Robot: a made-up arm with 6 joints.
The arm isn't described. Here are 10 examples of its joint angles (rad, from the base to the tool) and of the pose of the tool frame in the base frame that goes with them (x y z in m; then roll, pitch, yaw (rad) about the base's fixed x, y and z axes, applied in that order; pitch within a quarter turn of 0, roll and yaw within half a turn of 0).
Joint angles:
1: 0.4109 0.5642 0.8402 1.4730 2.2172 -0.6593
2: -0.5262 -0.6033 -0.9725 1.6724 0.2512 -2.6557
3: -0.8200 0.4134 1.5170 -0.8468 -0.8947 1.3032
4: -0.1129 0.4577 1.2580 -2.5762 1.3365 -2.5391
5: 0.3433 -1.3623 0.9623 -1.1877 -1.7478 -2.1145
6: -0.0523 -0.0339 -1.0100 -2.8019 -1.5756 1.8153
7: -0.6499 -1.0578 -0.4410 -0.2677 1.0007 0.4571
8: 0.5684 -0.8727 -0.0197 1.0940 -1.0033 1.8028
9: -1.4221 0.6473 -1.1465 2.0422 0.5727 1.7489
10: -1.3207 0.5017 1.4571 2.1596 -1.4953 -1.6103
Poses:
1: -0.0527 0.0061 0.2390 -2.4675 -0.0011 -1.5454
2: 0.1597 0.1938 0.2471 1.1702 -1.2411 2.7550
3: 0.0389 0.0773 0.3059 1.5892 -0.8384 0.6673
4: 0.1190 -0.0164 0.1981 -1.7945 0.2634 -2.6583
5: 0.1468 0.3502 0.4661 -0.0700 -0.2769 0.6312
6: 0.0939 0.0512 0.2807 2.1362 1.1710 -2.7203
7: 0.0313 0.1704 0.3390 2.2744 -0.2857 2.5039
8: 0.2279 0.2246 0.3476 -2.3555 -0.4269 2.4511
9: 0.2517 0.0616 0.3629 1.5097 -0.5755 -2.4955
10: 0.0686 0.0900 0.3032 -2.7813 -0.2101 2.9012
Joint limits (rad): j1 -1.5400..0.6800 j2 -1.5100..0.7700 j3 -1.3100..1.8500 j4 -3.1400..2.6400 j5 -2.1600..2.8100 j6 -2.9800..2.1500
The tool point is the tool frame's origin. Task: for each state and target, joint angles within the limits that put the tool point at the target. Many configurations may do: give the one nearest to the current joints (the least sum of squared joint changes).
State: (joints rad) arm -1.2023 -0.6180 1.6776 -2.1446 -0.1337 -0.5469
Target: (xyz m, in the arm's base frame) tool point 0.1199 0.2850 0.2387
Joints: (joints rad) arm -0.6366 -0.6178 1.3339 -1.8142 0.0800 -0.4561
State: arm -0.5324 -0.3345 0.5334 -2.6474 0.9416 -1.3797
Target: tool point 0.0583 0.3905 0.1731
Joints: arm -0.4779 -1.1628 0.6538 -3.0130 0.8329 -1.3998
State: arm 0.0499 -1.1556 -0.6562 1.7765 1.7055 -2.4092
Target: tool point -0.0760 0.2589 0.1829
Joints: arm -0.8478 -0.9915 -0.4256 2.3619 1.7339 -2.1216
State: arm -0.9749 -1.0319 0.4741 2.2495 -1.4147 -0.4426
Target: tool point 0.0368 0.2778 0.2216
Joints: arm -1.1497 -1.0864 0.4163 2.2099 -1.1061 -0.3063
